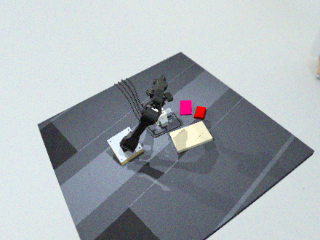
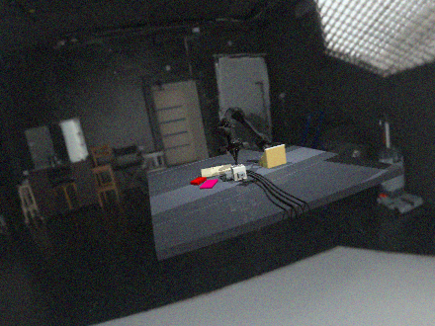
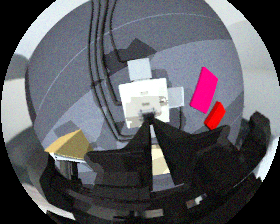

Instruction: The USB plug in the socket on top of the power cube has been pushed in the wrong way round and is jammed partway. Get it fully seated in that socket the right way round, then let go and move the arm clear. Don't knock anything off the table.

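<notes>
Now: the dark USB plug 20 mm below my gripper tip. From my gripper tip the other things lie so: red block: 240 mm ahead, 100 mm to the right, 100 mm below; pink block: 200 mm ahead, 110 mm below; cream slab: 220 mm to the right, 100 mm below, 80 mm ahead.
</notes>
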